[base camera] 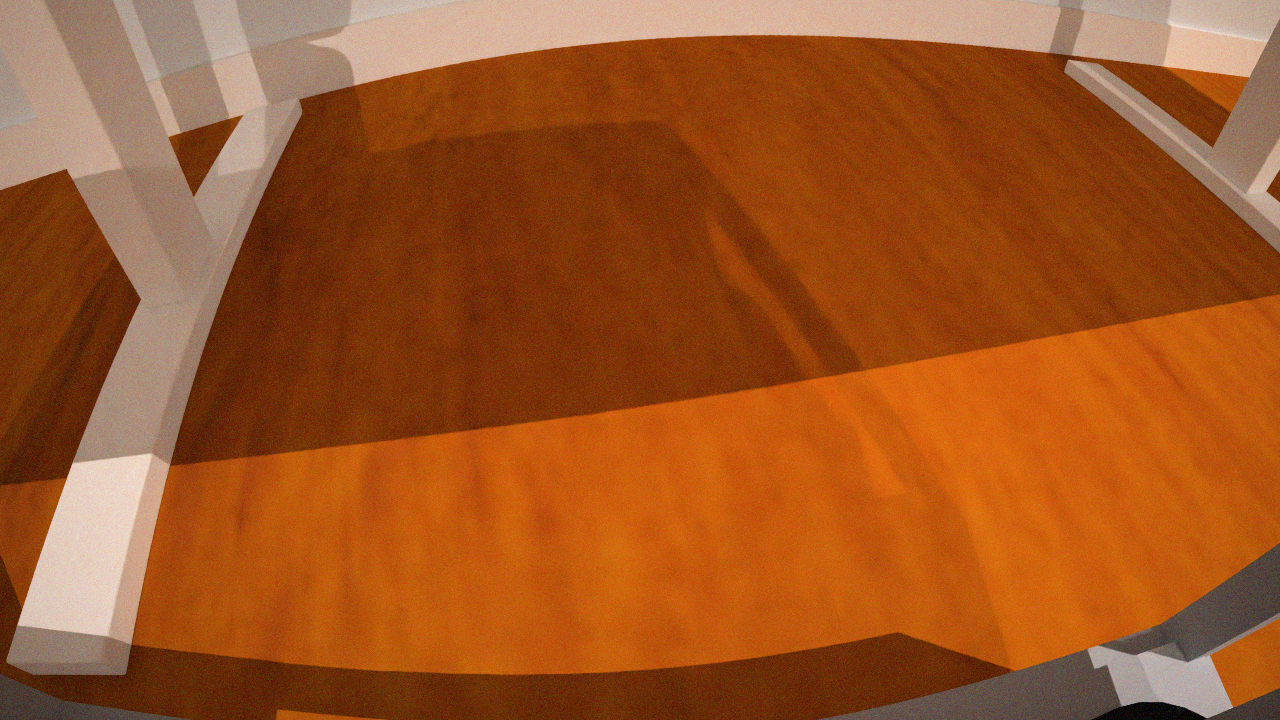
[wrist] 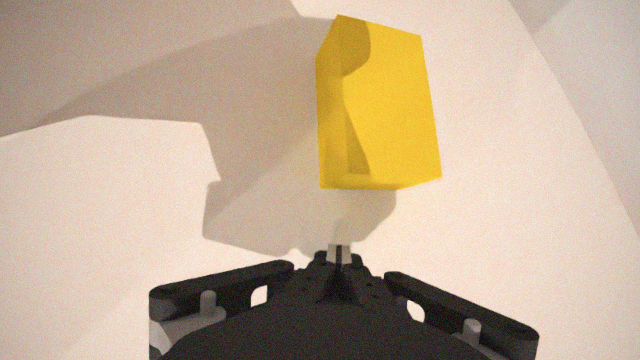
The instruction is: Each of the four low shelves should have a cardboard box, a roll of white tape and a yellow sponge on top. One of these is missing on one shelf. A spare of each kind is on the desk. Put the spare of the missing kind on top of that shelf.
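Places are measured from the arm's base along level axes (x ahead, y left, z up), in centimetres.
Pixels of known places: gripper, fingertip midpoint: (wrist: 337,259).
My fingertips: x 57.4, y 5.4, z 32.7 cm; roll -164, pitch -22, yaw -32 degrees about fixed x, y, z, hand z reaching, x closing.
Behind a point stands the place of what it marks.
A yellow sponge (wrist: 390,110) {x 62.9, y 12.3, z 36.8 cm} lies on a pale surface (wrist: 500,200) {x 74.0, y 2.2, z 32.3 cm} in the upper middle of the wrist view, partly in shadow. My gripper (wrist: 337,259) {x 57.4, y 5.4, z 32.7 cm} is shut with nothing between its fingertips. In the wrist view the fingertips are below the near end of the sponge and apart from it. The cardboard box, the roll of white tape and the low shelves do not show in these views.
In the base camera view a white leg with a long foot (base camera: 116,501) stands on the left of the wooden floor (base camera: 537,537) {x 29.4, y 3.6, z -39.7 cm}. Another white foot (base camera: 1163,125) is at the upper right. A pale wall base (base camera: 626,22) {x 99.6, y -5.9, z -36.8 cm} runs along the back.
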